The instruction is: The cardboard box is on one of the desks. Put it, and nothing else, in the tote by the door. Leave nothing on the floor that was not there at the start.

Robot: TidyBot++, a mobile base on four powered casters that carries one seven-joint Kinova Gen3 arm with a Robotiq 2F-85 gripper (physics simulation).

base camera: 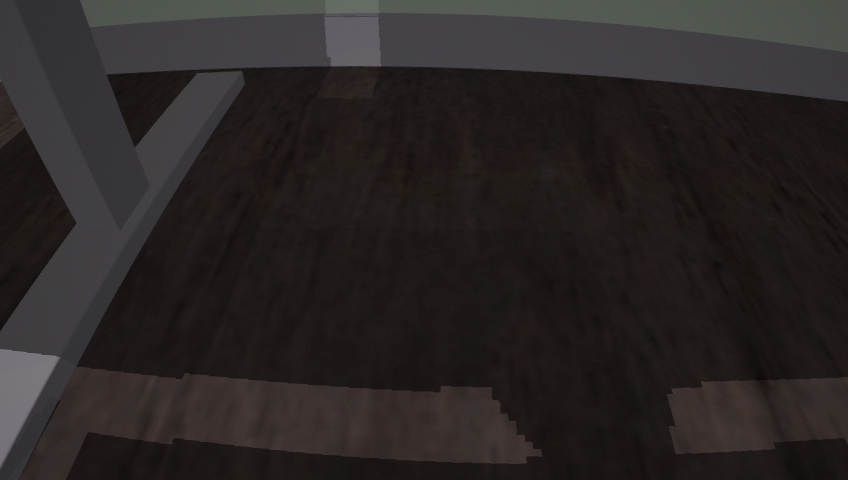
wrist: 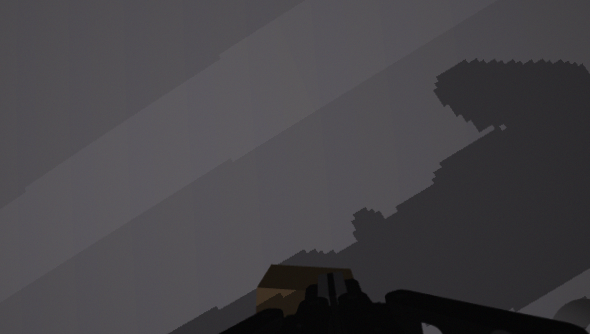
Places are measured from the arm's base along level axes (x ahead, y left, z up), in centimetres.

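Where they show: gripper, between the fingertips: (wrist: 333,290).
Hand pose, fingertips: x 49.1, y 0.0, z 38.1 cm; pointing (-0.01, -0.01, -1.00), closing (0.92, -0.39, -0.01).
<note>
After its pixels a point has its place.
My gripper (wrist: 333,290) {x 49.1, y 0.0, z 38.1 cm} is at the bottom of the wrist view, shut, with its fingertips together and nothing between them. A brown cardboard box (wrist: 287,277) {x 46.5, y 1.3, z 35.2 cm} shows at the bottom of the wrist view, behind and to the left of the fingertips. The fingers hide its right part. It stands on a grey desk top (wrist: 280,190) {x 48.8, y 6.6, z 32.4 cm}; whether the fingertips touch it I cannot tell. The tote and the door do not show in either view.
In the base view a grey desk leg (base camera: 77,118) {x 46.6, y 32.7, z -24.4 cm} rises from a long foot bar (base camera: 178,124) {x 67.1, y 35.1, z -37.1 cm} at the left. A grey baseboard (base camera: 505,47) {x 89.9, y -11.2, z -35.6 cm} and green wall stand at the back. A rounded grey thing (wrist: 575,312) {x 61.6, y -11.4, z 33.5 cm} shows at the wrist view's lower right corner.
</note>
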